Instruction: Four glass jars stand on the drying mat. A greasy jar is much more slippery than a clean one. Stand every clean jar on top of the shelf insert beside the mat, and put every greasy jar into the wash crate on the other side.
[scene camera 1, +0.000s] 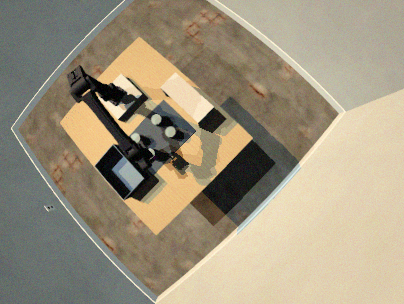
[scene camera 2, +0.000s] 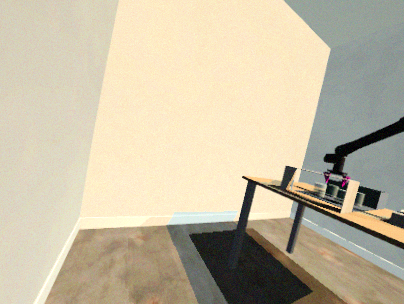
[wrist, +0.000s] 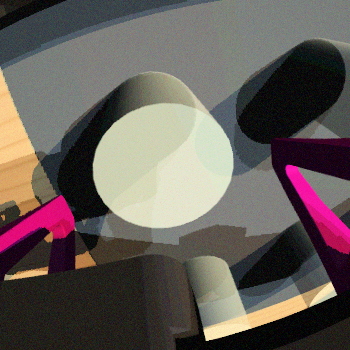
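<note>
Four pale jars stand on the dark drying mat. In scene camera 1, they are a back jar, a right jar, a left jar and a jar by the arm, partly hidden. My gripper is open and empty, pointing down at this last jar, whose round top shows between the fingertips without visible contact. The pale shelf insert stands on one side of the mat, the dark wash crate on the other. Looks do not show which jars are greasy.
A white-topped box or tray stands beyond the mat, partly under the arm. In the wrist view, a neighbouring jar stands at upper right, and another jar shows at the bottom beside the gripper housing. The wooden table continues in front of the crate.
</note>
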